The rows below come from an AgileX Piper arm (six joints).
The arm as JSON. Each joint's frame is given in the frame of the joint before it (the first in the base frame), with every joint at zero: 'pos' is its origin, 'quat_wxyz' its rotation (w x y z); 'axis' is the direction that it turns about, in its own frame. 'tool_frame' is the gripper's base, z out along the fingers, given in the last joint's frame.
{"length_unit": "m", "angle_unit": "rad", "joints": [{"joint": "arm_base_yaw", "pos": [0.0, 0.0, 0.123], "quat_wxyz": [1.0, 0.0, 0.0, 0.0], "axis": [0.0, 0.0, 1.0]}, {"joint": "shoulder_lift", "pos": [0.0, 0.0, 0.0], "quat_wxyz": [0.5, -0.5, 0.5, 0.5], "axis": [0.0, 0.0, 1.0]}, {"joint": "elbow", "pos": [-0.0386, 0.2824, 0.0], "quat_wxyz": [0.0, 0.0, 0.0, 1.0], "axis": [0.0, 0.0, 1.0]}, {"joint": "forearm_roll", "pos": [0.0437, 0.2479, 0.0], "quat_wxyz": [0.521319, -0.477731, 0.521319, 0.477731], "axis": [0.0, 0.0, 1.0]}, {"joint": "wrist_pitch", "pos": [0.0, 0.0, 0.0], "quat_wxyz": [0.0, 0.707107, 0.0, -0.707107], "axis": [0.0, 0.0, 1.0]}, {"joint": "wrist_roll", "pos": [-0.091, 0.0, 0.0], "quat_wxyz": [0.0, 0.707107, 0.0, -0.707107], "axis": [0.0, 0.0, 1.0]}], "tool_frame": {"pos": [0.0, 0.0, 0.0], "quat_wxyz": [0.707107, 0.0, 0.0, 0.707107]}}
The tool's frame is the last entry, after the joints.
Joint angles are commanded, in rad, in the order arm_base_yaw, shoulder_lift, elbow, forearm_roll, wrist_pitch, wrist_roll. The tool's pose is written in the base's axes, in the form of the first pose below.
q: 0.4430, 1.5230, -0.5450, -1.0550, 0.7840, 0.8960
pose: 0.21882 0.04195 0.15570 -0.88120 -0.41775 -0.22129 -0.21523 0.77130 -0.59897
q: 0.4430, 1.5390, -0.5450, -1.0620, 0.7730, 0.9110
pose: 0.22001 0.04296 0.15215 -0.88208 -0.41662 -0.21989 -0.21738 0.77407 -0.59461
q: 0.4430, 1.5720, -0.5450, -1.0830, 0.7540, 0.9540
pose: 0.22249 0.04465 0.14504 -0.88511 -0.40904 -0.22198 -0.21317 0.78033 -0.58792
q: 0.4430, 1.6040, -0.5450, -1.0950, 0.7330, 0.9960
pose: 0.22428 0.04650 0.13765 -0.89094 -0.39472 -0.22456 -0.20578 0.79170 -0.57520
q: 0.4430, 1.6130, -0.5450, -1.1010, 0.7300, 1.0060
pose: 0.22478 0.04676 0.13573 -0.89188 -0.39353 -0.22290 -0.20567 0.79184 -0.57506
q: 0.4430, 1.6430, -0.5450, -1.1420, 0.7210, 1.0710
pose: 0.22743 0.04744 0.12989 -0.89350 -0.38239 -0.23546 -0.18819 0.79491 -0.57681
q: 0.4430, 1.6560, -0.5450, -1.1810, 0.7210, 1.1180
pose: 0.22956 0.04741 0.12808 -0.89008 -0.38052 -0.25092 -0.17432 0.79283 -0.58397
